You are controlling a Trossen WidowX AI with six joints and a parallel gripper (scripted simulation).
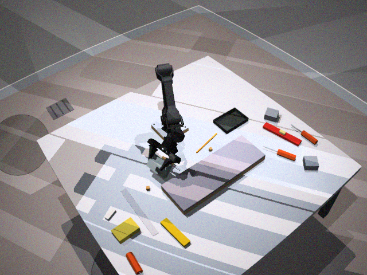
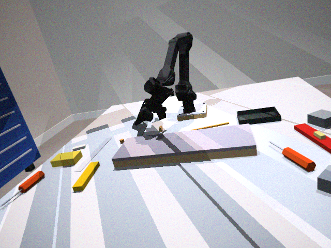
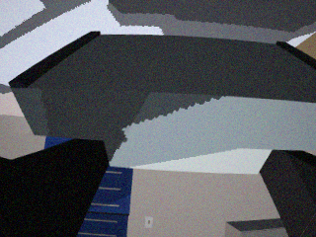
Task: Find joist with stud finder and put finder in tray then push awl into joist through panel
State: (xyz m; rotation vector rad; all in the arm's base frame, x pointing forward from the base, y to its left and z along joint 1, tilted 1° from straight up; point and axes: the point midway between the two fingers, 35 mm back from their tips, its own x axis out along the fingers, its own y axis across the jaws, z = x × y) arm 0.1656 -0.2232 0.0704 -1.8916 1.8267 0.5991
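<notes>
Now: gripper tip 1 cm short of the awl, 10 cm to the right of it and 7 cm above it. From my gripper tip the other things lie so: stud finder 1 cm ahead, 1 cm below; pencil 4 cm ahead, 33 cm to the left, 8 cm below; yellow bar 30 cm ahead, 16 cm to the right, 7 cm below.
</notes>
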